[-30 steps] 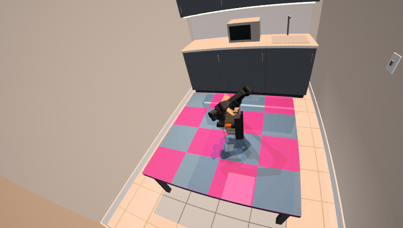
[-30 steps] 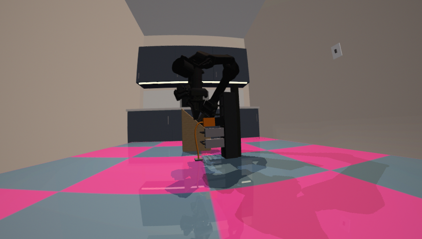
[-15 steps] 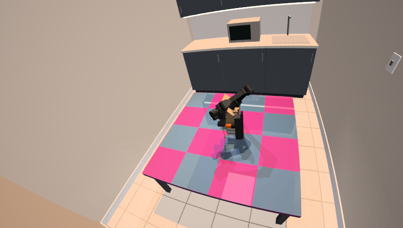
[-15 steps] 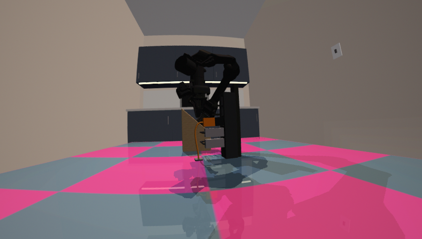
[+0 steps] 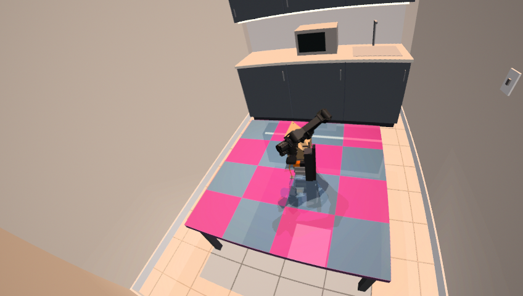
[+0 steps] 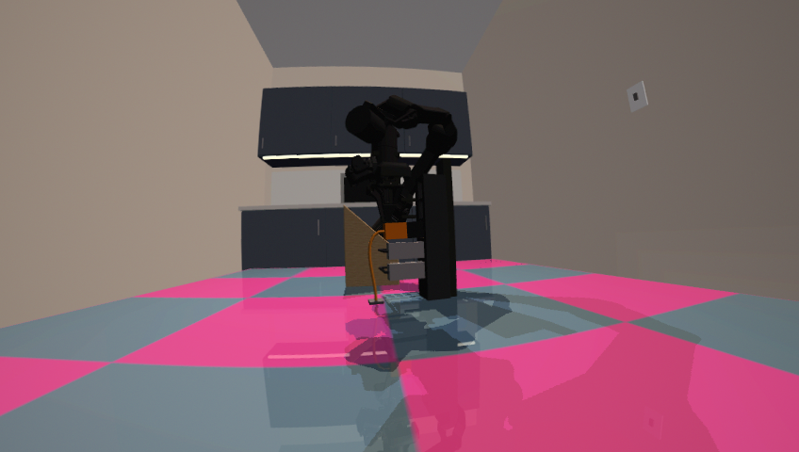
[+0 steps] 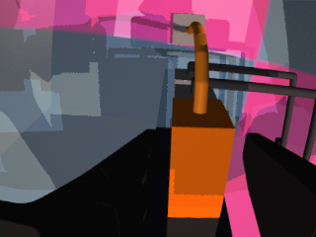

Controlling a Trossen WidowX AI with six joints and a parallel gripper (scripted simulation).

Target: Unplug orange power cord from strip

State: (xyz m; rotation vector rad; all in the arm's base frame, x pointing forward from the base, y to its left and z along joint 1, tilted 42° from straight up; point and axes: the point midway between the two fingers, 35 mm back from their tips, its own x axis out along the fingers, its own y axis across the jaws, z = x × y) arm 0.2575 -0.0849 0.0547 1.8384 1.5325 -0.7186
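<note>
Now: the orange plug 40 mm to the left of my gripper tip and 10 mm below it.
</note>
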